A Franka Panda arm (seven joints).
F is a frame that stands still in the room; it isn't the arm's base.
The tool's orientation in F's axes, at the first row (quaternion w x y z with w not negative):
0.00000, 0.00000, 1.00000, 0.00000
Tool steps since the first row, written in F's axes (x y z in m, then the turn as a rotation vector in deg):
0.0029, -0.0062, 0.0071, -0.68, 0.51, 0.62
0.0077, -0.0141, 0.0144, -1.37, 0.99, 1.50
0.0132, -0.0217, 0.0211, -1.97, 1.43, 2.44
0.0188, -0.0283, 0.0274, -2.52, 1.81, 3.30
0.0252, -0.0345, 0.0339, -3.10, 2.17, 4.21
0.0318, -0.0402, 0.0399, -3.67, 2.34, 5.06
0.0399, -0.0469, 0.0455, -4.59, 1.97, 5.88
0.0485, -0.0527, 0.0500, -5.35, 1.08, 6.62
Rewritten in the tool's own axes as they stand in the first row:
-0.0029, -0.0062, -0.0071, 0.68, 0.51, -0.62
-0.0077, -0.0141, -0.0144, 1.37, 0.99, -1.50
-0.0132, -0.0217, -0.0211, 1.97, 1.43, -2.44
-0.0188, -0.0283, -0.0274, 2.52, 1.81, -3.30
-0.0252, -0.0345, -0.0339, 3.10, 2.17, -4.21
-0.0318, -0.0402, -0.0399, 3.67, 2.34, -5.06
-0.0399, -0.0469, -0.0455, 4.59, 1.97, -5.88
-0.0485, -0.0527, -0.0500, 5.35, 1.08, -6.62

